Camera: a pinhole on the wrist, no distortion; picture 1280 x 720 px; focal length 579.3 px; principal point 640.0 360.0 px. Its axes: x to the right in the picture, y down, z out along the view. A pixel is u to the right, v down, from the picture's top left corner.
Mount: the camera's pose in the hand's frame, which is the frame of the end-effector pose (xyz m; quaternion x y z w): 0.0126 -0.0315 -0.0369 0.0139 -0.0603 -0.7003 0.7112
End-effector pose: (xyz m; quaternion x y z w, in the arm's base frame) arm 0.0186 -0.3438 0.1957 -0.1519 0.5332 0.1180 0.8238
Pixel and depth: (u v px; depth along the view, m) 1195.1 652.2 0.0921
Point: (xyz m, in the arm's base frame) 0.1339 -0.4220 0.1890
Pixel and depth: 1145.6 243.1 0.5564
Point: 0.5807 -0.5937 0.6009
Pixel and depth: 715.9 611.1 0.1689
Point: 0.1785 -0.3272 0.1926
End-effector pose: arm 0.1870 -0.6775 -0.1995 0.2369 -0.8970 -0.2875 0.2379
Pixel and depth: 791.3 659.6 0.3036
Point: -0.0553 -0.7032 -0.4211
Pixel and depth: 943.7 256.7 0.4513
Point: 0.1075 -0.6193 -0.6846
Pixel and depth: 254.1 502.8 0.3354
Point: -0.0820 -0.4376 -0.2571
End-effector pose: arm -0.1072 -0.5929 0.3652 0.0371 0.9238 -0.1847 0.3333
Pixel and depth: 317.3 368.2 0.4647
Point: 0.2130 -0.5016 0.0152
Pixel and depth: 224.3 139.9 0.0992
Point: -0.0387 -0.5683 0.3361
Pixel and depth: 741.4 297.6 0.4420
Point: 0.1815 -0.8108 0.1562
